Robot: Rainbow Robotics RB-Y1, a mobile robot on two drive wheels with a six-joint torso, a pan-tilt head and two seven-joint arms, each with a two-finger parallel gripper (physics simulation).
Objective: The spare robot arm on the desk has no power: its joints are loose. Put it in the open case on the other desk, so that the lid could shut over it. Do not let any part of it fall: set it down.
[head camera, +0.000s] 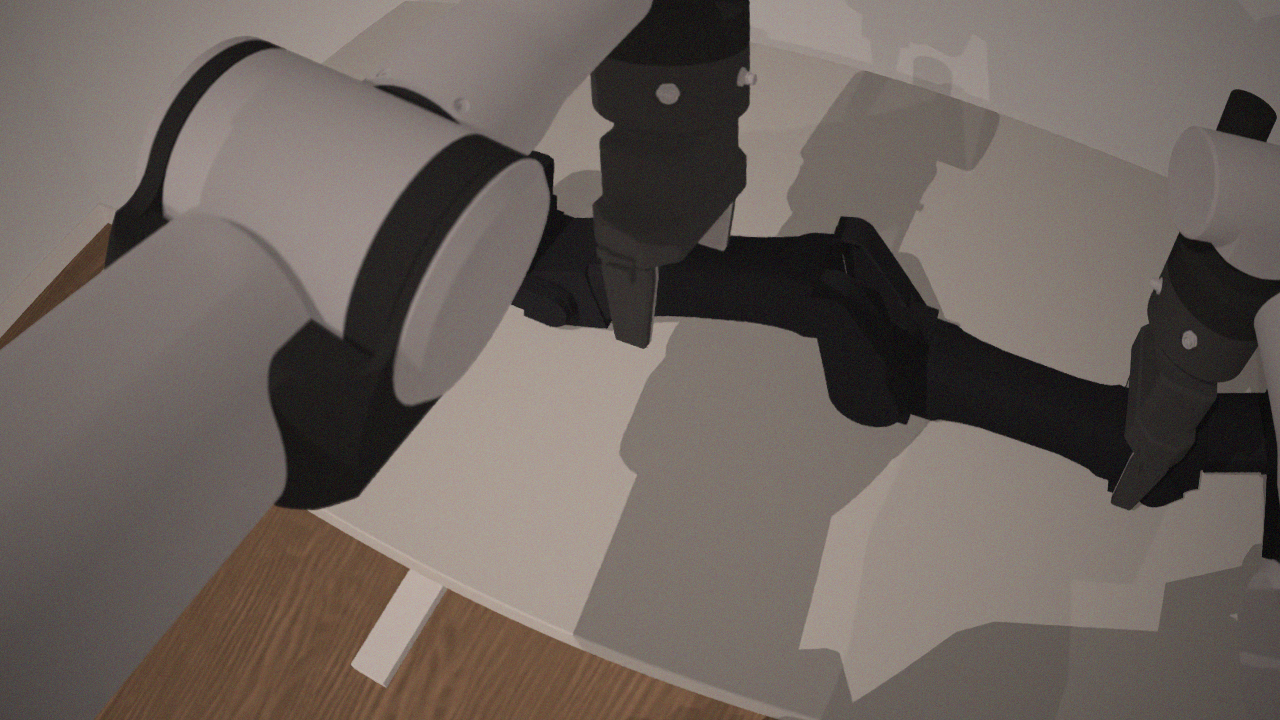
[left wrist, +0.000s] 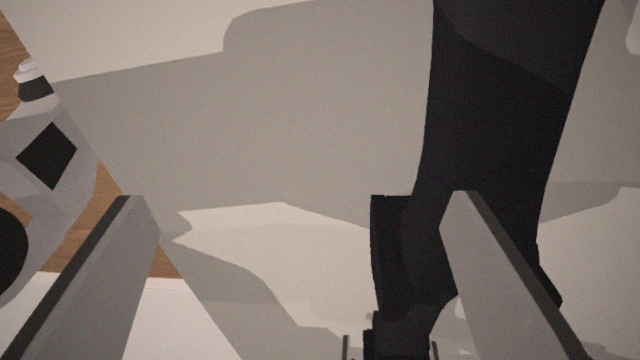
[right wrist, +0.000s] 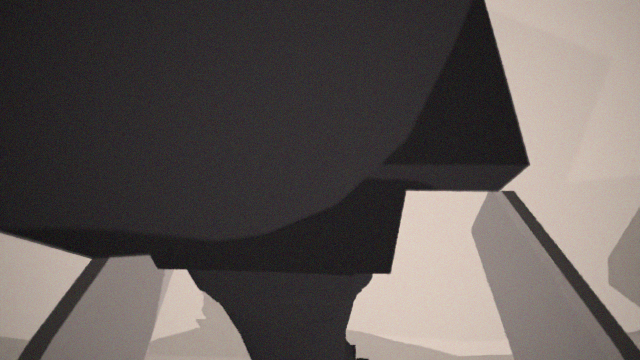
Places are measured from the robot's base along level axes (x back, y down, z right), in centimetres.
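Pixels of known places: left gripper, fingertip midpoint: (head camera: 675, 289) (left wrist: 300, 212); right gripper, fingertip midpoint: (head camera: 1128, 447) (left wrist: 388, 340) (right wrist: 329, 208).
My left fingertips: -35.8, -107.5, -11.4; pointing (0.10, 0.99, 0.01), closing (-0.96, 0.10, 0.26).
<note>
Behind a point stands the place of what it marks, as x, y, z.
The black spare arm (head camera: 742, 277) (left wrist: 500, 125) (right wrist: 250, 125) lies stretched out and bent across the white desk (head camera: 501, 465) {-28.3, -95.1, -22.7} (left wrist: 300, 125) {-32.9, -95.1, -6.6} (right wrist: 575, 100) {-26.2, -95.1, 25.6}. My left gripper (head camera: 675, 291) {-35.8, -107.5, -11.4} (left wrist: 300, 212) {-35.8, -107.5, -11.4} is open over the arm's left part in the head view; in its wrist view one finger overlaps the black link and the other is over the desk edge. My right gripper (head camera: 1138, 452) {-35.6, -99.0, 25.4} (right wrist: 329, 208) {-35.6, -99.0, 25.4} is open at the arm's right part. In its wrist view a broad black part hides one fingertip, and a narrower part shows between the fingers. The open case does not show.
My left arm's pale links (head camera: 268, 179) {-10.8, -135.8, -16.8} cover the left of the head view. The desk's near edge borders the wooden floor (head camera: 295, 608) {-39.6, -0.1, -91.9}, with a white strip (head camera: 398, 626) below it. A grey body with a black diamond (left wrist: 46, 156) {13.2, -79.4, 0.6} shows beside the desk in the left wrist view.
</note>
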